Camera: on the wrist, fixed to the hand. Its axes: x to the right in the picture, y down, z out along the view.
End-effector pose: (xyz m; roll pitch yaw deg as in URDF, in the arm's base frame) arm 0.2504 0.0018 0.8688 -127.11 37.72 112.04
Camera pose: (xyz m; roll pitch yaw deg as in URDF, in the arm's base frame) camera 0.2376 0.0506 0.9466 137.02 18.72 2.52
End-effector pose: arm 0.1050 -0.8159 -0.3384 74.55 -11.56 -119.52
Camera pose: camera 0.1354 -0.8433 -0.4216 -21.45 -46.00 -12.59
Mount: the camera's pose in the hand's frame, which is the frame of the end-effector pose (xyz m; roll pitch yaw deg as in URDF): -0.0080 -0.0696 -0.0607 0.25 26.23 93.45
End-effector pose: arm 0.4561 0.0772 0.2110 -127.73 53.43 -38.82
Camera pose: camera 0.5067 0.0296 0.2724 122.00 12.56 -151.97
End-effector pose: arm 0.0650 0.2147 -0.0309 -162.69 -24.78 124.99
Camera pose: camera 0.0484 0.1540 0.0372 -155.86 -6.81 28.39
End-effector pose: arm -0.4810 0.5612 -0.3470 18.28 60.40 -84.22
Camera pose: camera -0.5352 0.6291 -0.3793 59.43 1.24 14.26
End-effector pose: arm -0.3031 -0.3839 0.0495 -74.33 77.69 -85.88
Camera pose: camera -0.3767 -0.4371 0.0681 91.00 9.00 104.84
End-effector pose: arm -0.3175 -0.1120 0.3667 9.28 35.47 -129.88
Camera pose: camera -0.3321 -0.0376 0.3134 35.97 11.91 -27.29
